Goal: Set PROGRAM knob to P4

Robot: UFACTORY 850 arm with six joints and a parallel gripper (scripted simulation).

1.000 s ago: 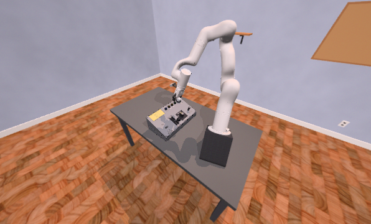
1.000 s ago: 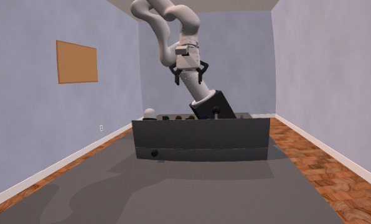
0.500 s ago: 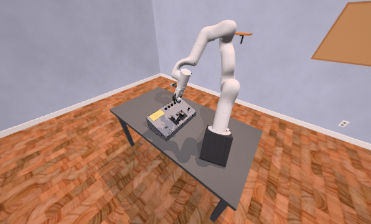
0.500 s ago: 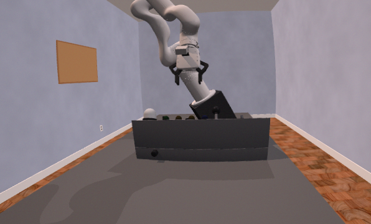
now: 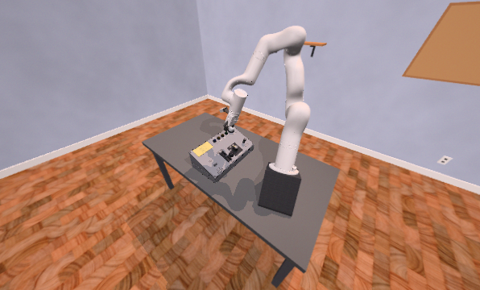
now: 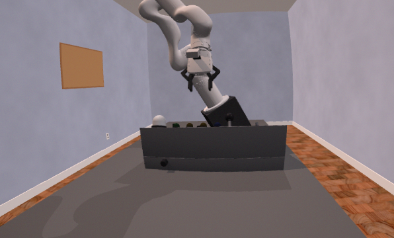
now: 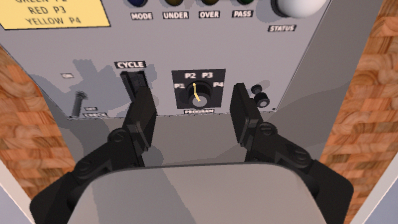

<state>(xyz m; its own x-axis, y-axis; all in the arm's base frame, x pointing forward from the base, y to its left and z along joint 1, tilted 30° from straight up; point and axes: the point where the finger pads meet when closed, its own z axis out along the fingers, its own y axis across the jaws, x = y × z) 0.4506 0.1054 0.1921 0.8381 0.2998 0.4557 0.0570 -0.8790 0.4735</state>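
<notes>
The grey console lies 3 cm behind my hand, 5 cm to the left of it and 20 cm below it. Also, from my hand: mode knob 5 cm behind, 14 cm to the right, 18 cm below; black ball-ended lever 9 cm behind, 10 cm to the left, 17 cm below; check toggle 7 cm behind, 22 cm to the left, 18 cm below.
</notes>
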